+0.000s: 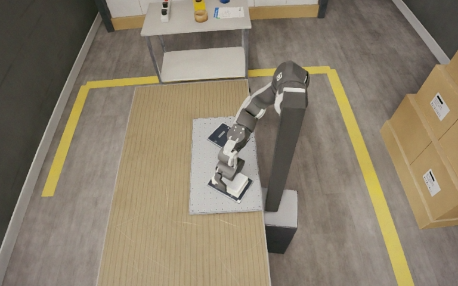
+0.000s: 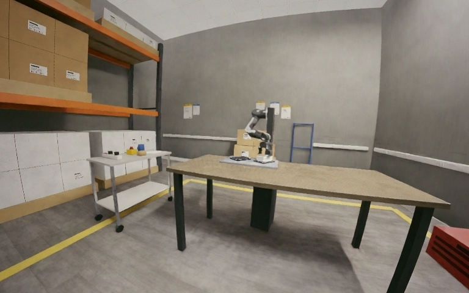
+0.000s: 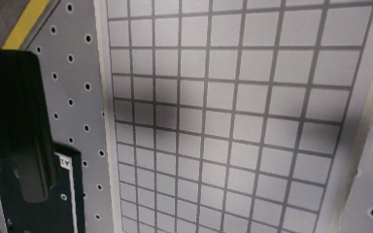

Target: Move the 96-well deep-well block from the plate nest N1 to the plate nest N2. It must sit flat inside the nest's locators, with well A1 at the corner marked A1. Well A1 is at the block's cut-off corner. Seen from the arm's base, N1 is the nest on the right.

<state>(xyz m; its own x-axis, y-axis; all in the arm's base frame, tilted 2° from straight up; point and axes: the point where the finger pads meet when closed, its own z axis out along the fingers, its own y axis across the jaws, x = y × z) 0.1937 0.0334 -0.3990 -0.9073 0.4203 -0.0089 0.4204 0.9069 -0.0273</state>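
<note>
Right now my hand is 3 cm above the white deep-well block.
</note>
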